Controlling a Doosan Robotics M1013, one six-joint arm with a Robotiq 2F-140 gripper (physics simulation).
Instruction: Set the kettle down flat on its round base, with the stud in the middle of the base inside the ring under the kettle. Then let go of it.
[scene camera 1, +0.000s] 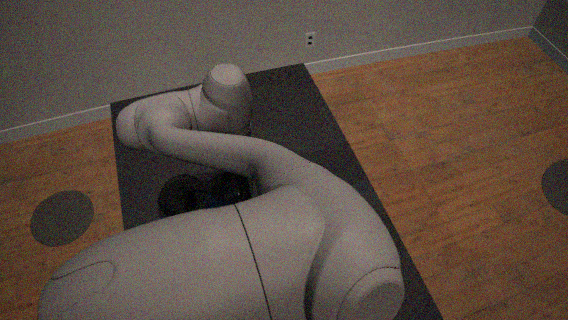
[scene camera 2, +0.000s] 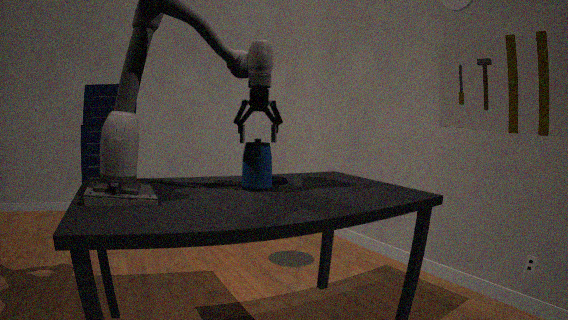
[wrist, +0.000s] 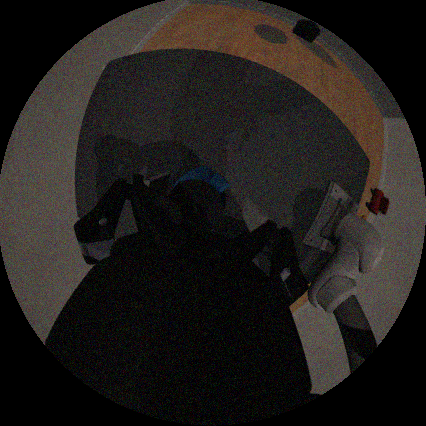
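Observation:
The blue kettle (scene camera 2: 265, 171) (wrist: 204, 176) with a dark lid and knob stands upright on the table, with nothing held around it. In scene camera 1 the arm hides most of it. A dark round shape (scene camera 1: 175, 194) (scene camera 2: 281, 181), which looks like the round base, lies beside the kettle, behind it in scene camera 2; its stud is too dark to make out. The ring under the kettle is hidden. My gripper (scene camera 2: 258, 140) (wrist: 206, 193) is open and empty, pointing down over the kettle, with its fingertips on either side at about the height of the knob.
The dark table (scene camera 1: 280, 105) (scene camera 2: 200, 212) (wrist: 280, 120) carries the arm's mounting plate (scene camera 2: 145, 194) (wrist: 320, 220) at one end. The arm's large links (scene camera 1: 190, 260) cover the near part of scene camera 1. A blue panel (scene camera 2: 95, 105) stands behind the arm's base.

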